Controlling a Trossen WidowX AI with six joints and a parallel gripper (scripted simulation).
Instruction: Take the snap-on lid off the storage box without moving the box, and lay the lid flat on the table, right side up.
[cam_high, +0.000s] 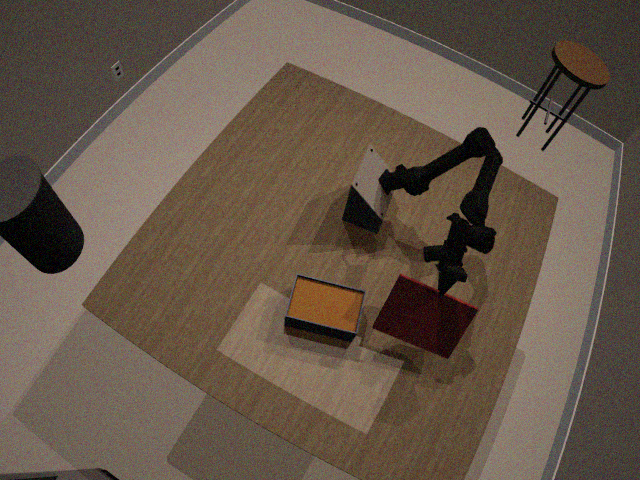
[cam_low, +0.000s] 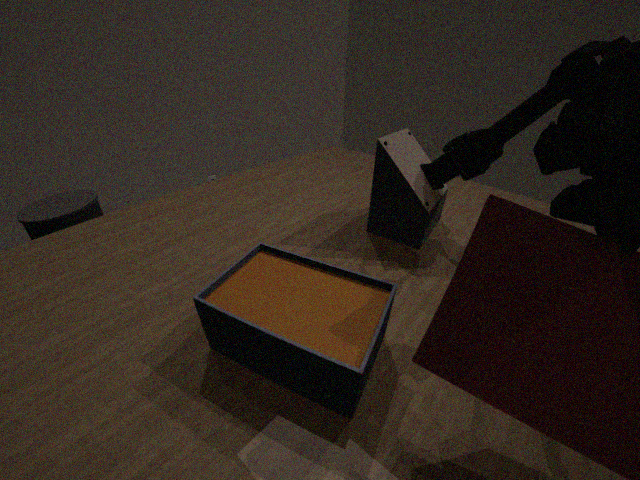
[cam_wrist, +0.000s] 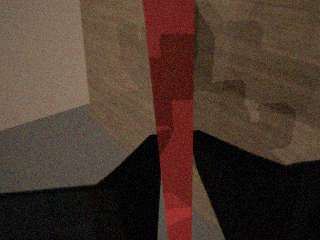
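Now: gripper tip 6 cm short of the red lid and 5 cm above it. The rest, counted from my gripper tip: storage box (16 cm ahead, 26 cm to the right, 16 cm below).
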